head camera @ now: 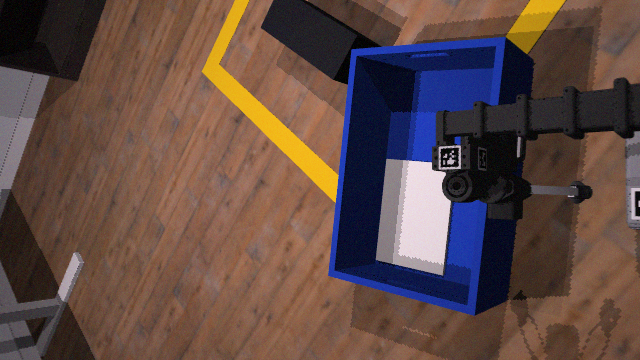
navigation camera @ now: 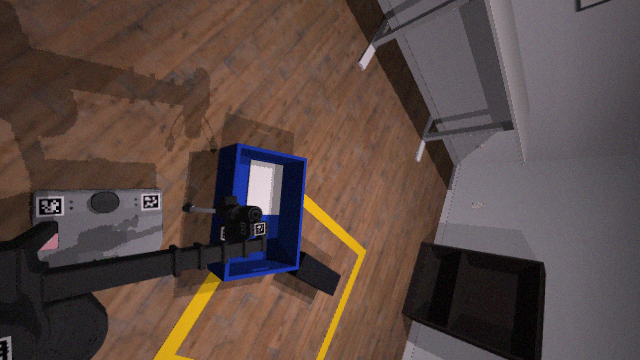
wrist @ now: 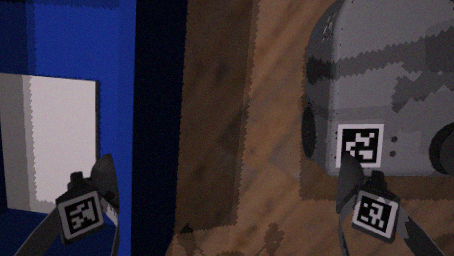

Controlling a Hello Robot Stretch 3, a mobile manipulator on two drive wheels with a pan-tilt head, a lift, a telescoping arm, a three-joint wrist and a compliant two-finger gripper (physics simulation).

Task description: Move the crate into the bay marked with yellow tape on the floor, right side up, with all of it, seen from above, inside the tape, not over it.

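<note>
The blue crate stands upright, open side up, with a flat white thing inside. It lies across the yellow tape, partly over the bay and partly outside it. My gripper is open above the crate's long side nearest my base. In the wrist view, that wall shows between the fingers, close to the left finger; the right finger is over the outside. In the head view, my wrist hides one finger. The height above the rim cannot be told.
A dark box lies inside the bay, close beside the crate. My grey base is on the gripper's other side. A dark open cabinet and a table with white-tipped legs stand by the wall.
</note>
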